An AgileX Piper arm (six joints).
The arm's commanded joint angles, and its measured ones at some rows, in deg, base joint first. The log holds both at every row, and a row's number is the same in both.
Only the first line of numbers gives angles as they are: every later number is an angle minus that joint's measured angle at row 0.
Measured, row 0:
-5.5 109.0 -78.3 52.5 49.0 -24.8
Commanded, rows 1 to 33:
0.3 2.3 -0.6 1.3 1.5 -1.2
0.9 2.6 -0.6 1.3 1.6 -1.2
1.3 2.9 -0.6 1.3 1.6 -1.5
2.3 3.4 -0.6 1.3 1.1 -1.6
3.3 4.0 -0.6 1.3 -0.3 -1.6
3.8 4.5 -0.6 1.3 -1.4 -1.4
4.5 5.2 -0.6 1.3 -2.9 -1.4
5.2 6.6 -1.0 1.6 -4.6 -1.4
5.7 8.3 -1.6 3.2 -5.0 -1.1
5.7 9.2 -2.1 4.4 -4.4 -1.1
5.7 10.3 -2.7 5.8 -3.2 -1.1
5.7 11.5 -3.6 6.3 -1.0 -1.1
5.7 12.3 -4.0 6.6 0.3 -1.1
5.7 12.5 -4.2 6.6 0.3 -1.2
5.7 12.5 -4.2 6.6 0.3 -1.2
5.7 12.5 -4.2 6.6 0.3 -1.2
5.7 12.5 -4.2 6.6 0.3 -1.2
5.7 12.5 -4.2 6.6 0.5 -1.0
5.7 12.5 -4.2 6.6 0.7 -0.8
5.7 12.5 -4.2 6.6 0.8 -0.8
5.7 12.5 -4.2 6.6 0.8 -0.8
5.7 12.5 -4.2 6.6 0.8 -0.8
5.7 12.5 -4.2 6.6 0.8 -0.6
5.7 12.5 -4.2 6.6 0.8 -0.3
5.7 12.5 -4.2 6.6 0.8 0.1
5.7 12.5 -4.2 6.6 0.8 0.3
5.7 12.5 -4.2 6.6 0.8 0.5
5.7 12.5 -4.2 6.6 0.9 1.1
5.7 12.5 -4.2 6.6 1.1 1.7
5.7 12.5 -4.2 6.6 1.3 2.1
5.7 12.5 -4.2 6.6 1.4 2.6
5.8 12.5 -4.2 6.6 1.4 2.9
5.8 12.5 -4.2 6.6 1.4 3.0
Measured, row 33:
5.6 12.4 -3.9 6.3 0.7 1.9
